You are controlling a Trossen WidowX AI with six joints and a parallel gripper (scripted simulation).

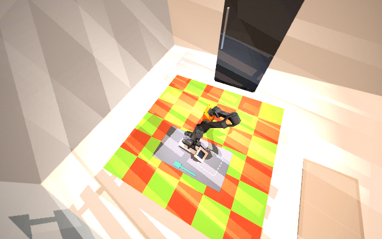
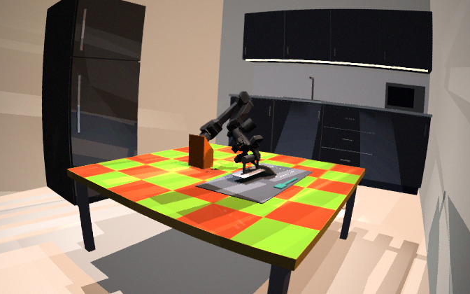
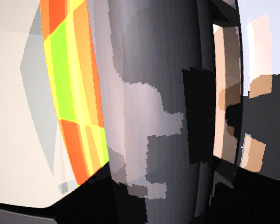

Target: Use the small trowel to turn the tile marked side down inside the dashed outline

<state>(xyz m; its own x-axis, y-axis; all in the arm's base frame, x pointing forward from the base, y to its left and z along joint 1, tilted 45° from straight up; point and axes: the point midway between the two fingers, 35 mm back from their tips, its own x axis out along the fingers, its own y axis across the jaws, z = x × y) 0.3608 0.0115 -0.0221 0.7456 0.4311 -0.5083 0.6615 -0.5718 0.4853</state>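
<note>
Right now the white tile is 2 cm behind my gripper tip, 11 cm to the left of it and 5 cm below it. From my gripper tip the other things lie so: grey mat (1 cm ahead, 4 cm to the left, 10 cm below); teal trowel (15 cm ahead, 2 cm to the left, 8 cm below).
</note>
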